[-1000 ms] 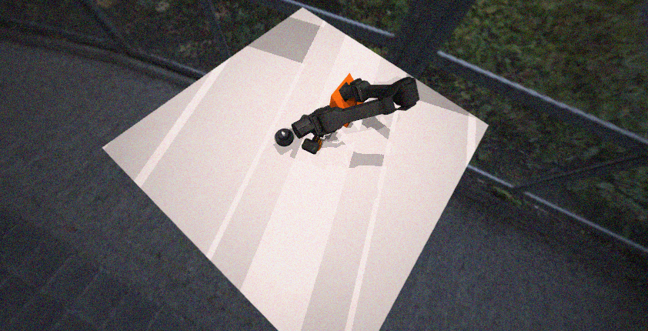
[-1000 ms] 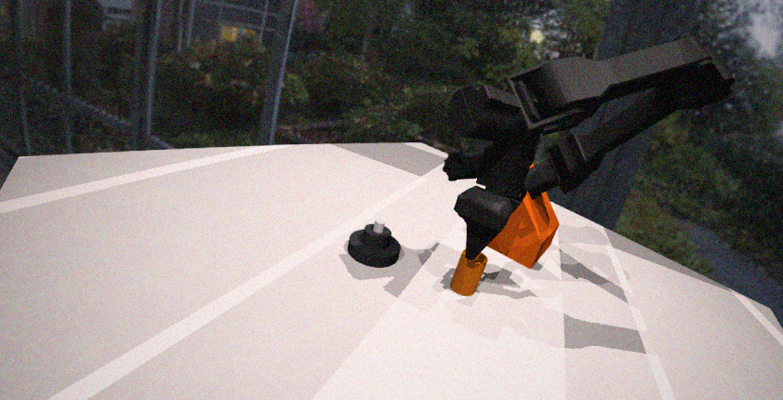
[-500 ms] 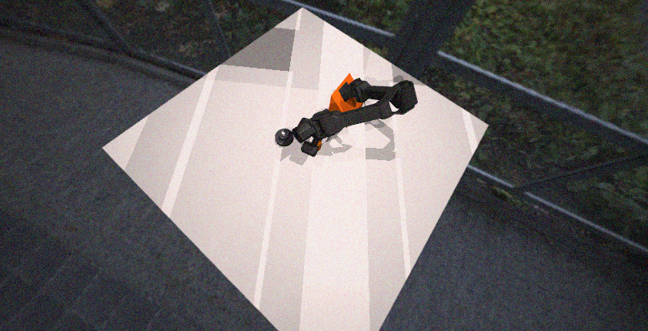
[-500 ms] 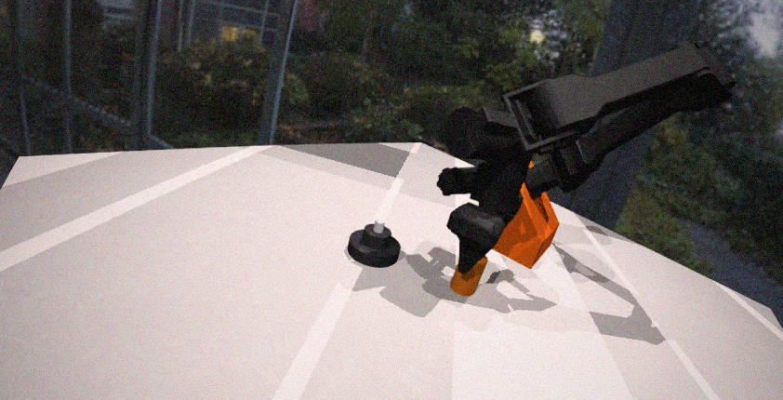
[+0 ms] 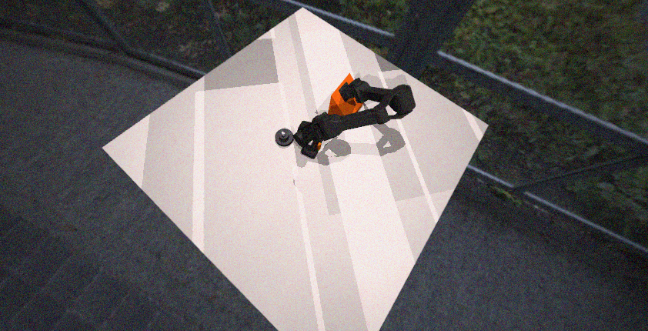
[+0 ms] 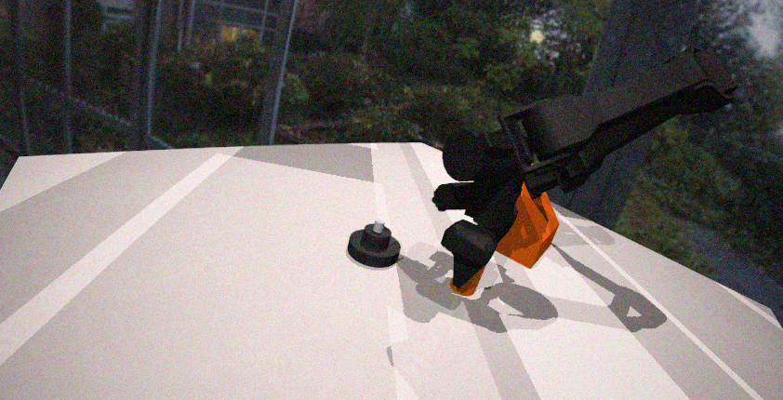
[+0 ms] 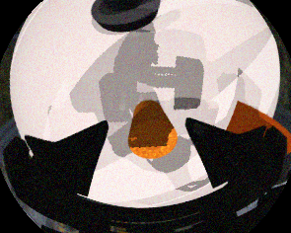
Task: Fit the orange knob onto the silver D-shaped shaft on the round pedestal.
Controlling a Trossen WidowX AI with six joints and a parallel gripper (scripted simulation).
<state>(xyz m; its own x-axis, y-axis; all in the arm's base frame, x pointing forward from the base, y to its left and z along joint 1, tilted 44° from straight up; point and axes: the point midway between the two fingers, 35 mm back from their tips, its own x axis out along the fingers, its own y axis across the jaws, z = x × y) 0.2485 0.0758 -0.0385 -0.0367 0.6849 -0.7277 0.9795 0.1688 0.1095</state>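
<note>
Now: gripper tip 10 mm below the orange knob. Also, from my gripper tip: pedestal: 50 mm ahead, 140 mm to the right.
</note>
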